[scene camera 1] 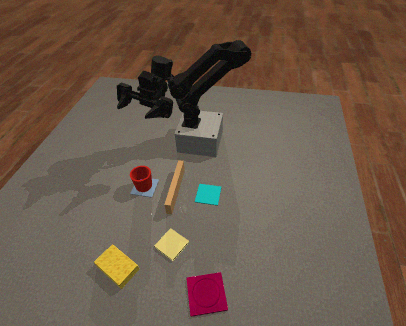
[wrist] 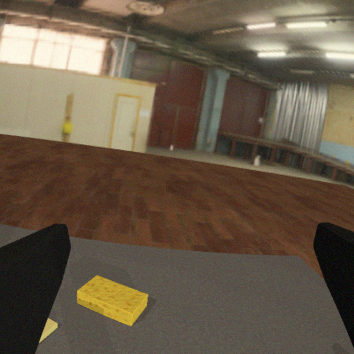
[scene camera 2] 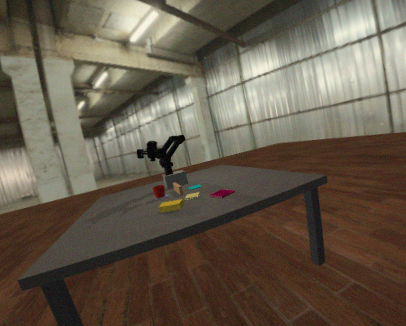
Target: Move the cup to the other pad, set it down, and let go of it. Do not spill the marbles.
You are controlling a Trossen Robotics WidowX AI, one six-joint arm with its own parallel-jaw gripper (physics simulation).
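Frame: origin at the arm's base, x back, y right, z up, level; metres.
Where they show: gripper, fingertip midpoint: (scene camera 1: 131,112) (wrist: 195,238) (scene camera 2: 149,151); arm's base, link origin: (scene camera 1: 191,122) (scene camera 2: 169,174).
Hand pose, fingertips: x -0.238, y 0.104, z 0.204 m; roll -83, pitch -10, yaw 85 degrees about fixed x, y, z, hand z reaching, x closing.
Things, the pixels of their centre, and the offset from my fingertips. "*": a spot on its surface instead.
- red cup, body centre: (scene camera 1: 142,179) (scene camera 2: 159,191) dx -0.043, dy +0.001, dz -0.265 m
- light blue pad, surface spot: (scene camera 1: 151,186) * dx -0.041, dy -0.029, dz -0.297 m
- flat cyan pad, body centre: (scene camera 1: 208,195) (scene camera 2: 195,188) dx -0.021, dy -0.239, dz -0.312 m
- wooden bar, surface spot: (scene camera 1: 174,187) * dx -0.059, dy -0.129, dz -0.250 m
- pale yellow square, surface spot: (scene camera 1: 171,244) (scene camera 2: 192,195) * dx -0.241, dy -0.178, dz -0.294 m
- yellow sponge, body centre: (wrist: 111,298) (scene camera 1: 116,265) (scene camera 2: 171,205) dx -0.345, dy -0.047, dz -0.289 m
- magenta square, surface spot: (scene camera 1: 206,294) (scene camera 2: 222,192) * dx -0.354, dy -0.318, dz -0.296 m
The red cup (scene camera 1: 142,178) (scene camera 2: 158,191) stands upright on the light blue pad (scene camera 1: 153,186), left of the wooden bar. Marbles cannot be made out inside it. The flat cyan pad (scene camera 1: 208,194) (scene camera 2: 195,187) lies on the other side of the bar, with nothing on it. My gripper (scene camera 1: 134,112) (scene camera 2: 145,157) (wrist: 195,238) is open and empty, high above the table and behind the cup as seen in scene camera 1. The cup and both pads do not show in the wrist view.
The wooden bar (scene camera 1: 174,187) (scene camera 2: 177,188) stands between the pads. A pale yellow square (scene camera 1: 171,244) (scene camera 2: 192,196), a yellow sponge (scene camera 1: 116,265) (scene camera 2: 171,205) (wrist: 112,299) and a magenta square (scene camera 1: 206,294) (scene camera 2: 222,193) lie nearer scene camera 1.
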